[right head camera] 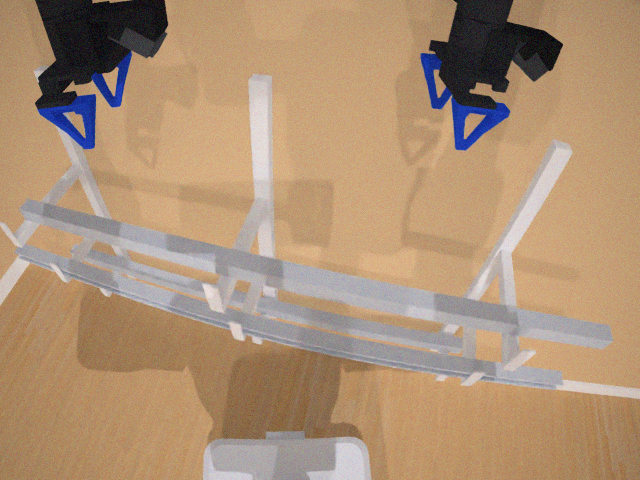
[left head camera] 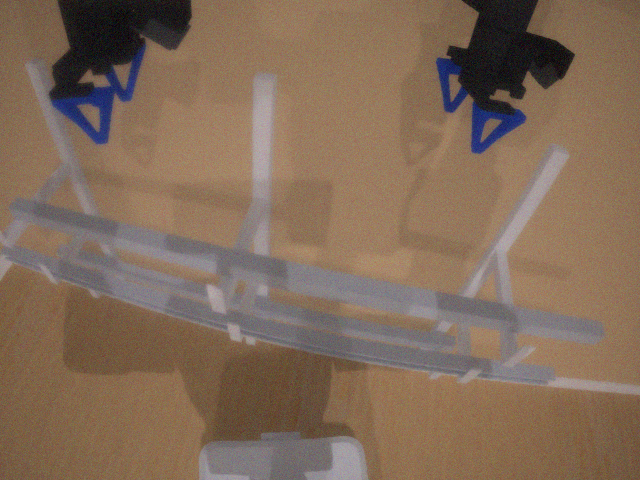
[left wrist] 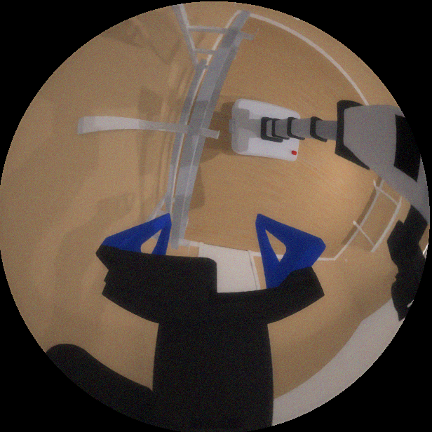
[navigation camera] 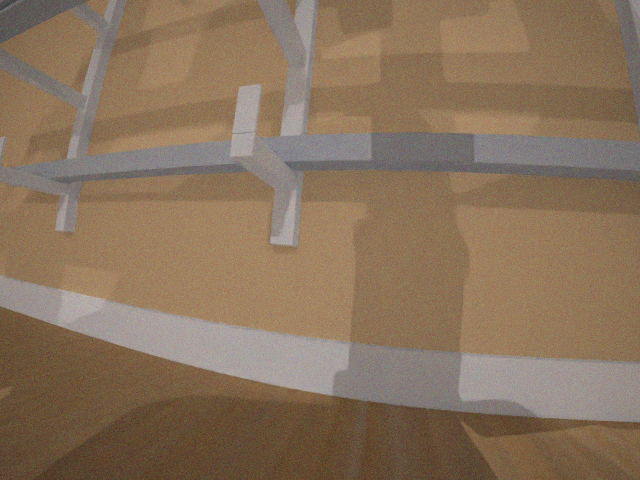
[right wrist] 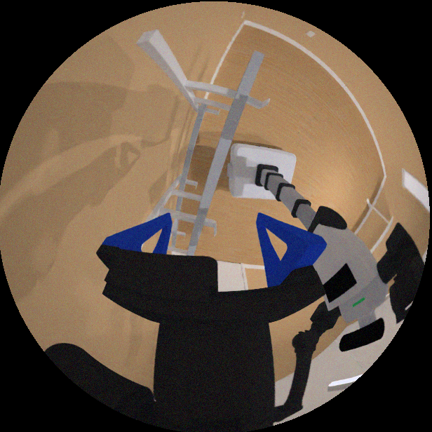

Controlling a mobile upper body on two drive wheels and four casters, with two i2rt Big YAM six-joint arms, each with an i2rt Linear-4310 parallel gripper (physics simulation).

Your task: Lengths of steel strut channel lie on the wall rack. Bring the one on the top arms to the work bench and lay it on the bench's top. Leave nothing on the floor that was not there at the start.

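Observation:
The long grey strut channel on the top arms of the white wall rack rests across its three brackets. My left gripper is open and empty, apart from this strut, near the rack's left upright in the head views. My right gripper is open and empty, also apart from the strut, between the middle and right uprights. I cannot make out the work bench.
More struts lie on the lower arms, including a low one. A white skirting board runs along the foot of the wall. My white base stands on the wood floor in front of the rack.

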